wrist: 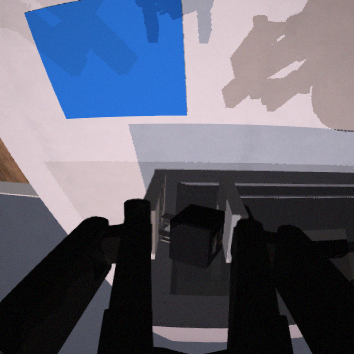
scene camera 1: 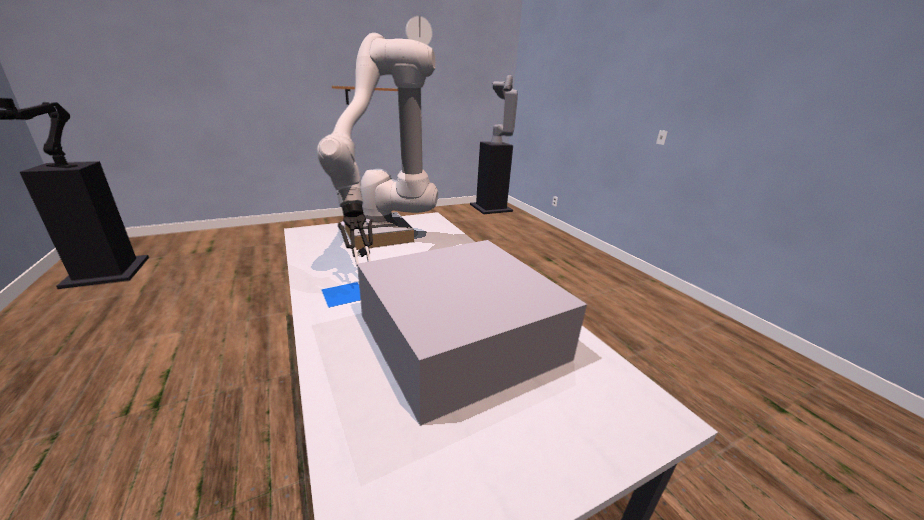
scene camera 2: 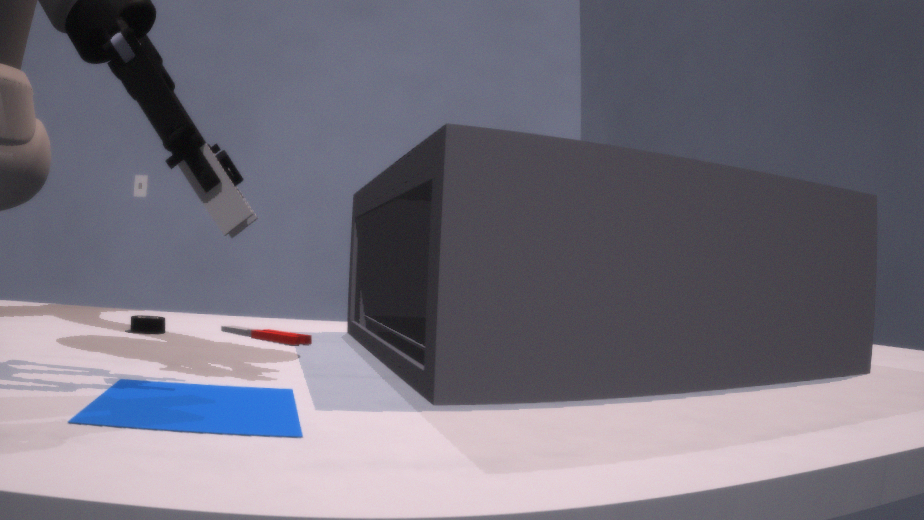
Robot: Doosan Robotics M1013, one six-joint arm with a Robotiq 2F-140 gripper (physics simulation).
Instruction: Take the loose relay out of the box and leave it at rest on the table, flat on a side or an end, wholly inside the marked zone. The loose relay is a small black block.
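Frame: origin at the arm's base, x ahead, y left, z up, level; millimetres.
Seen in the pictures: gripper, fingertip midpoint: (wrist: 191, 192) (scene camera 2: 241, 226); arm's base, origin of the base link: (scene camera 1: 377, 222).
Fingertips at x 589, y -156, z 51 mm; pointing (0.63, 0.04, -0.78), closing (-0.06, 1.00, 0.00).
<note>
Offsets run from my fingertips to a thing's middle. Level surfaces: height alone.
The loose relay {dz +39, dx -20, dy -2 mm} (wrist: 196, 239) (scene camera 2: 230, 168) (scene camera 1: 363, 252), a small black block with pale prongs on one side, sits between the finger pads, turned askew in the wrist view. My gripper (wrist: 191, 192) (scene camera 2: 240, 226) (scene camera 1: 362, 257) is shut on it and slants down, high above the table in front of the box's open side. The marked zone {dz -122, dx -17, dy -82 mm} (scene camera 2: 193, 413) (wrist: 125, 95) (scene camera 1: 339, 295) is a flat blue rectangle on the table. The grey box {dz -22, dx +371, dy +244 mm} (scene camera 2: 614, 258) (scene camera 1: 465, 291) (wrist: 280, 177) stands beyond the fingertips, and its interior is dark. The box hides part of the zone in scene camera 1.
A red-handled tool {dz -118, dx -24, dy +336 mm} (scene camera 2: 281, 336) and a black round object {dz -114, dx -177, dy +308 mm} (scene camera 2: 148, 324) lie on the white table {dz -123 mm} (scene camera 2: 362, 459) (scene camera 1: 549, 446) behind the zone in scene camera 2. The box's near corner stands to the right of the zone there. Arm shadows cross the zone.
</note>
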